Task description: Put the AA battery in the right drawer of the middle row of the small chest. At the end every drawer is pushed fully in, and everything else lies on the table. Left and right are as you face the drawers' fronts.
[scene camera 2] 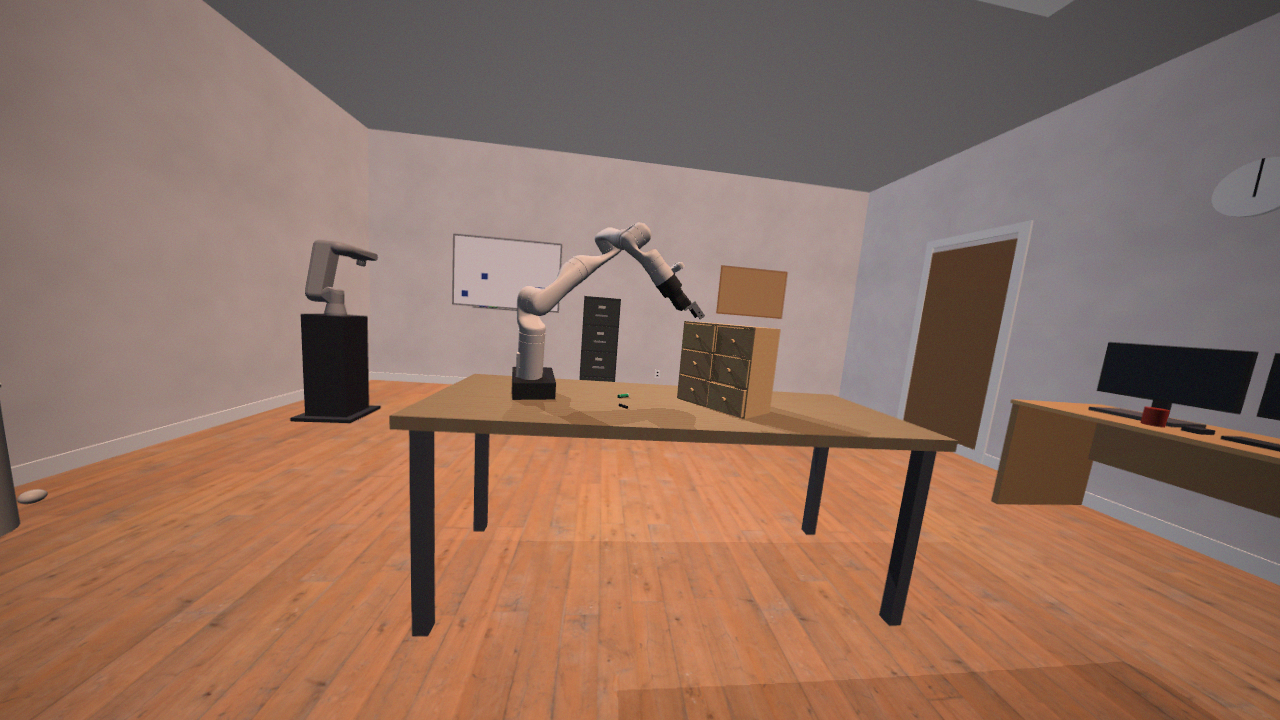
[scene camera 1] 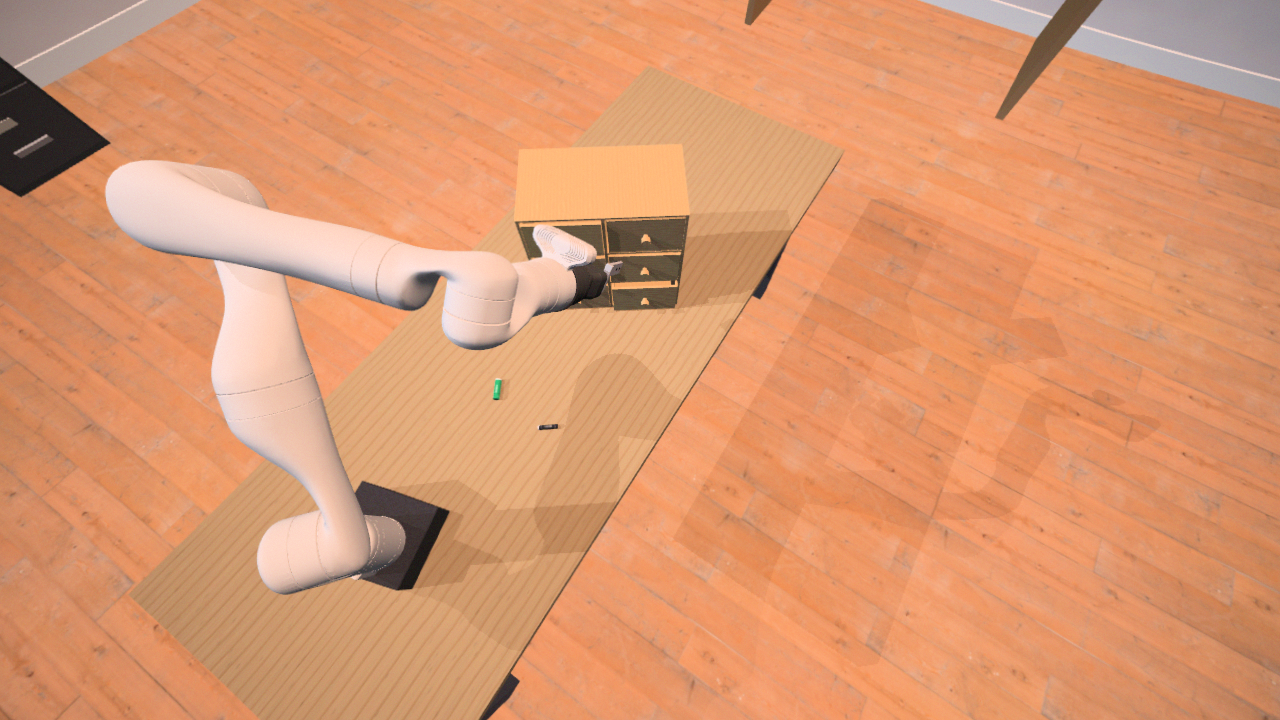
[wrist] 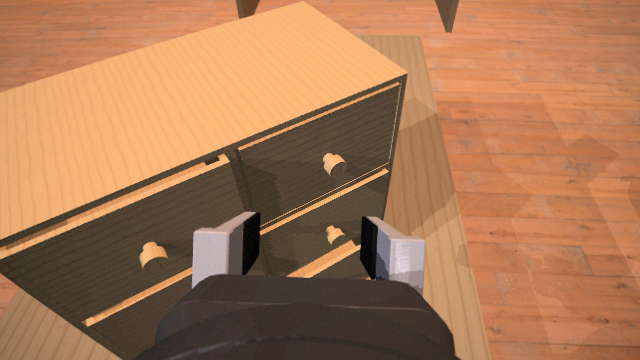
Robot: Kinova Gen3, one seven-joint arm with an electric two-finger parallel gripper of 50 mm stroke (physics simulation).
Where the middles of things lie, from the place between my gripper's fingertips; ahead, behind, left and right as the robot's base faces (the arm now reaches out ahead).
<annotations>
I see my gripper 16 cm short of the small chest (scene camera 1: 628,182), 11 cm to the right of it and 18 cm above it.
</annotations>
